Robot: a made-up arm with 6 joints. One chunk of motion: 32 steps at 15 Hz.
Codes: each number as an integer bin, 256 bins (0 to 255) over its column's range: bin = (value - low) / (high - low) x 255, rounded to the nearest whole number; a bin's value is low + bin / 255 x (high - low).
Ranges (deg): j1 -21..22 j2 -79..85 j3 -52..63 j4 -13..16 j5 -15..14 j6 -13..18
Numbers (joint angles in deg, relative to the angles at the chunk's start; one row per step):
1: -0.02 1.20 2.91 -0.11 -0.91 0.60
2: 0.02 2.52 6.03 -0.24 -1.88 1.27
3: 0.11 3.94 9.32 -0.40 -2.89 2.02
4: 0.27 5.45 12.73 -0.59 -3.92 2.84
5: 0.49 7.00 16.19 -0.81 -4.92 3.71
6: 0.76 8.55 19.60 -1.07 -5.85 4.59
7: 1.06 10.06 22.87 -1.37 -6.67 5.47
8: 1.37 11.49 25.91 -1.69 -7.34 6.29
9: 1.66 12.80 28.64 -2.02 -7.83 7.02
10: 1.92 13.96 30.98 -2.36 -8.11 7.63
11: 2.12 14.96 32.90 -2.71 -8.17 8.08
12: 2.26 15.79 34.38 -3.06 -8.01 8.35
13: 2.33 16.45 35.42 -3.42 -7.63 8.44
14: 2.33 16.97 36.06 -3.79 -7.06 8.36
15: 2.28 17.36 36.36 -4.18 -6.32 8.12
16: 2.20 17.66 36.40 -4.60 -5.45 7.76
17: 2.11 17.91 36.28 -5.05 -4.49 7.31
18: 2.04 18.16 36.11 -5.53 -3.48 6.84
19: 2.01 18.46 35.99 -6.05 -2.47 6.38
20: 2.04 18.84 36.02 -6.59 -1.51 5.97
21: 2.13 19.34 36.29 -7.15 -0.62 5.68
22: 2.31 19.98 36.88 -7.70 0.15 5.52
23: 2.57 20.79 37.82 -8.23 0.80 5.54
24: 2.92 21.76 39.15 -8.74 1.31 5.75
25: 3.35 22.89 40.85 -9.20 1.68 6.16
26: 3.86 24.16 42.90 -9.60 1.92 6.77
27: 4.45 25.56 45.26 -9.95 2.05 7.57
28: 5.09 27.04 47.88 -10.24 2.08 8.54
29: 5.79 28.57 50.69 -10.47 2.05 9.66
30: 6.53 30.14 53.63 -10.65 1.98 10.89
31: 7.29 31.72 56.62 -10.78 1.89 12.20
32: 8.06 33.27 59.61 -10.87 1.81 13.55
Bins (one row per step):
1: 124 125 122 113 124 112
2: 125 127 129 112 115 117
3: 125 129 136 111 106 124
4: 126 131 144 109 97 130
5: 127 134 151 107 89 137
6: 129 136 159 105 80 145
7: 131 138 166 102 73 152
8: 133 141 173 99 67 159
9: 134 143 179 97 63 165
10: 136 145 184 94 61 170
11: 137 146 188 90 60 173
12: 138 147 192 87 61 176
13: 138 148 194 84 65 176
14: 138 149 195 81 70 176
15: 138 150 196 78 76 174
16: 138 150 196 74 84 171
17: 137 151 196 70 92 167
18: 137 151 195 66 101 163
19: 136 152 195 61 110 159
20: 137 152 195 56 119 156
21: 137 153 196 51 126 154
22: 138 154 197 47 133 152
23: 140 155 199 42 139 153
24: 142 157 202 37 143 154
25: 144 158 206 33 147 158
26: 147 160 210 30 149 163
27: 151 163 216 27 150 169
28: 155 165 221 24 150 177
29: 159 167 228 22 150 186
30: 163 170 234 21 149 197
31: 168 172 241 20 149 207
32: 172 175 247 19 148 218

